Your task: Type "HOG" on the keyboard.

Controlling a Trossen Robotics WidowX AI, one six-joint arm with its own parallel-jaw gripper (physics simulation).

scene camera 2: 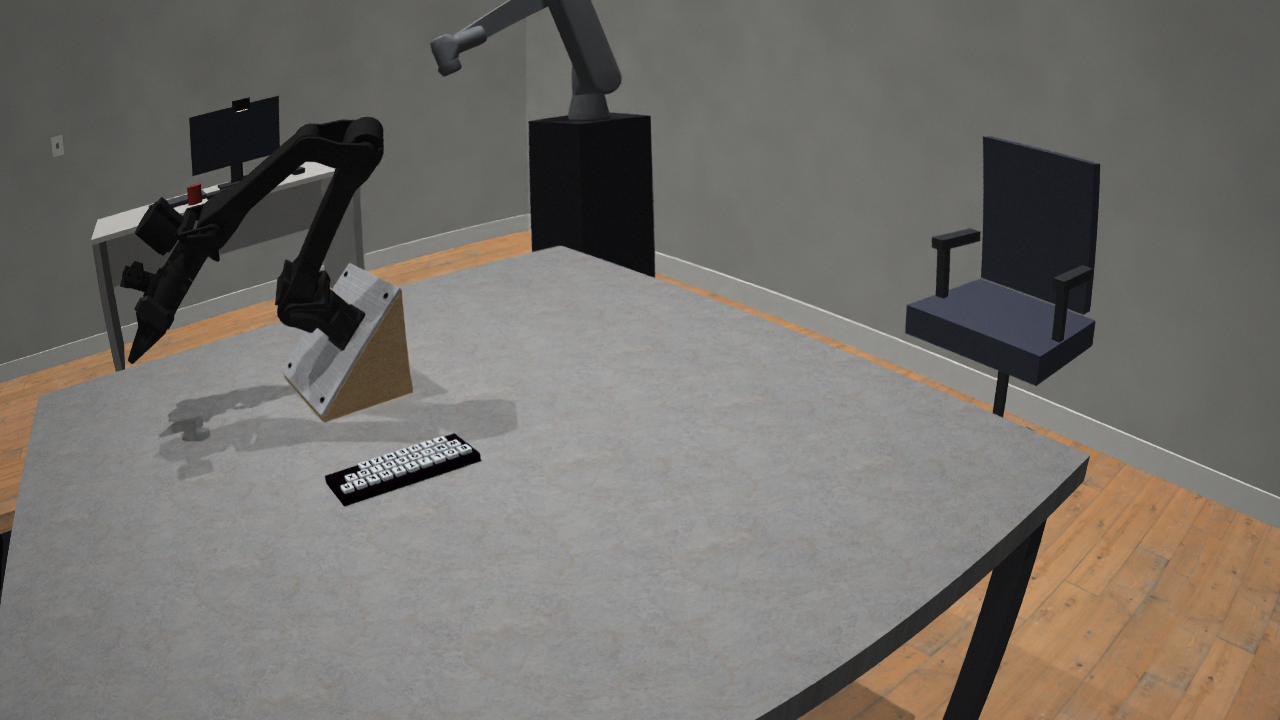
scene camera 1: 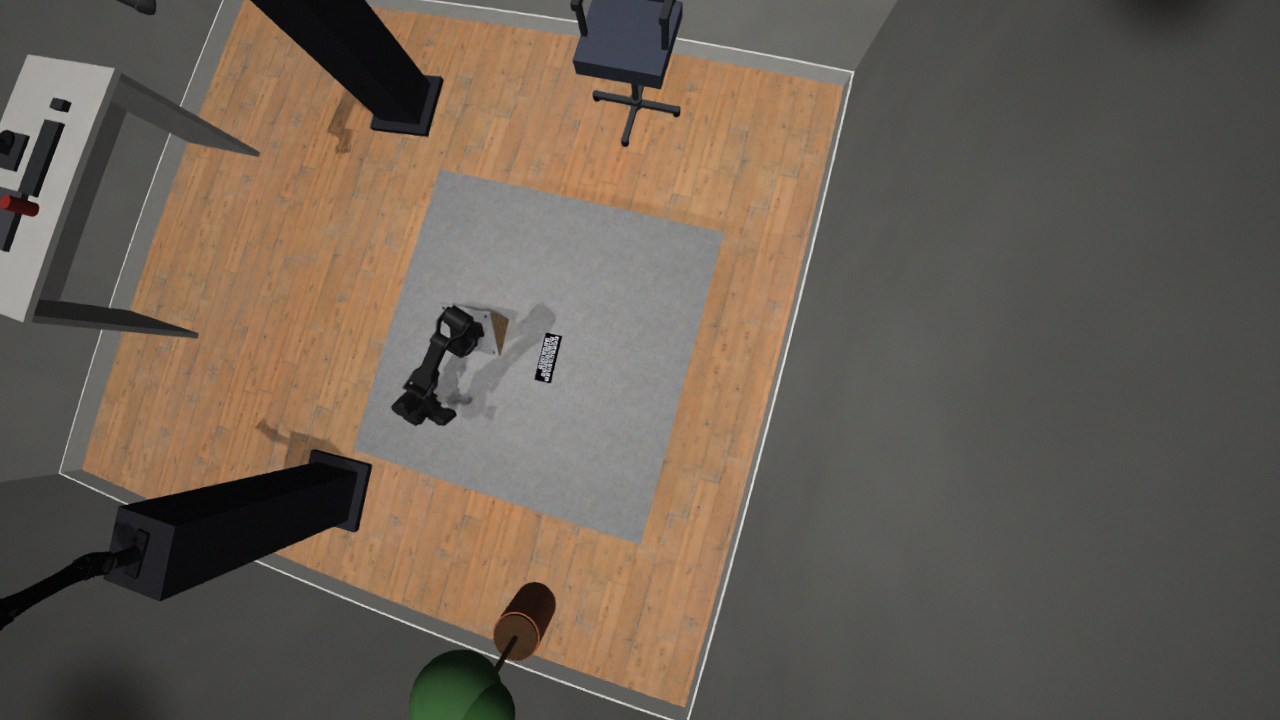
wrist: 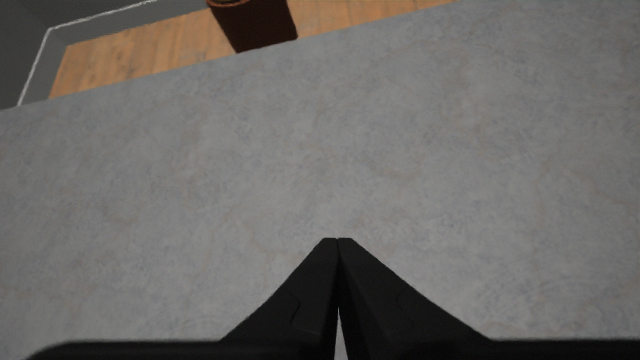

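Where they show: gripper, fingertip midpoint: (scene camera 2: 130,362) (scene camera 1: 439,424) (wrist: 336,251); arm's base at its link origin: (scene camera 2: 347,327) (scene camera 1: 475,328).
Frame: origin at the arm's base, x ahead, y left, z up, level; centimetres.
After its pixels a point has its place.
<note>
The keyboard (scene camera 1: 547,358) @[x 28.2, y -6.0, z -8.7 cm] (scene camera 2: 402,470) @[x 30.6, y -6.4, z -8.1 cm] is a small black slab with rows of white lettered keys. It lies on the grey table in front of the arm's wedge base. The letters are too small to read surely, so I cannot tell which keys are H, O and G. My gripper (scene camera 2: 133,360) @[x -2.7, y -38.7, z 4.7 cm] (wrist: 336,251) @[x -2.7, y -38.7, z 4.7 cm] is shut, its two black fingertips touching with no object between them. It points down above the table, to the left of the base and well away from the keyboard in the second scene view. The keyboard does not show in the wrist view.
The grey table (scene camera 1: 590,465) @[x 54.5, y -44.7, z -9.7 cm] (scene camera 2: 626,582) @[x 61.9, y 1.2, z -9.7 cm] (wrist: 320,125) @[x -0.9, y -54.1, z -9.7 cm] carries the arm's wedge base (scene camera 1: 499,333) @[x 7.7, y 0.1, z -4.7 cm] (scene camera 2: 380,367) @[x 7.7, y 2.0, z -4.5 cm]. Beyond it stand a blue chair (scene camera 1: 626,49) (scene camera 2: 998,317), black pedestals (scene camera 1: 259,519) (scene camera 2: 590,188), a white desk (scene camera 1: 67,223) and a brown pot (scene camera 1: 528,617) (wrist: 260,25).
</note>
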